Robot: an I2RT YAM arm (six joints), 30 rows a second.
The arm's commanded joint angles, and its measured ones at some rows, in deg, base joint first. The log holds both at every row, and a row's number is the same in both.
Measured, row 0:
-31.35, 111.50, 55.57, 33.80, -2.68, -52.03
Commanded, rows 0 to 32:
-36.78, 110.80, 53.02, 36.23, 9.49, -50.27
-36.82, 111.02, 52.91, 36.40, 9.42, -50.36
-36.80, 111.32, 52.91, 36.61, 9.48, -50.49
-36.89, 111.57, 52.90, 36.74, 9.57, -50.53
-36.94, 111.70, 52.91, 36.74, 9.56, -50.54
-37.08, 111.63, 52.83, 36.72, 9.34, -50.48
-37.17, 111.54, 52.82, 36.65, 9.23, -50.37
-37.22, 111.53, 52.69, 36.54, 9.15, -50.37
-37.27, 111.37, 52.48, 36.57, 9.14, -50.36
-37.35, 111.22, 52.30, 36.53, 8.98, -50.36
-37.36, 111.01, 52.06, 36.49, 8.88, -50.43
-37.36, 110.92, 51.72, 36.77, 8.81, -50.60
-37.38, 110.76, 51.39, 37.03, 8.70, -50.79
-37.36, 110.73, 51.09, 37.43, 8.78, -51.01
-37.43, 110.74, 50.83, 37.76, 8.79, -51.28
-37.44, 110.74, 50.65, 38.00, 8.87, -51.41
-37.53, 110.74, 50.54, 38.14, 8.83, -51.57
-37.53, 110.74, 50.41, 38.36, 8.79, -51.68
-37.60, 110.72, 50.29, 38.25, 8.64, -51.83
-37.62, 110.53, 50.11, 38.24, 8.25, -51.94
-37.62, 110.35, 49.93, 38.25, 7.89, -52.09
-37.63, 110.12, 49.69, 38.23, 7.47, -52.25
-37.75, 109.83, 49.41, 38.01, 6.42, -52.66
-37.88, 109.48, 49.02, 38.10, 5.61, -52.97
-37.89, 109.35, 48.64, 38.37, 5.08, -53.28
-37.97, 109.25, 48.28, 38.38, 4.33, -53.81
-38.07, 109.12, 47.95, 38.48, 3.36, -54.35
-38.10, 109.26, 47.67, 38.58, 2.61, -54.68
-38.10, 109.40, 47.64, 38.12, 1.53, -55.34
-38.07, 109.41, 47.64, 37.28, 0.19, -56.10
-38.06, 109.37, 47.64, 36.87, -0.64, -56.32
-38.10, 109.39, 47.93, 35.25, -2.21, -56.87
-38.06, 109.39, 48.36, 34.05, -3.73, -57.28
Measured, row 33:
-37.04, 109.78, 49.74, 39.55, 1.69, -56.29
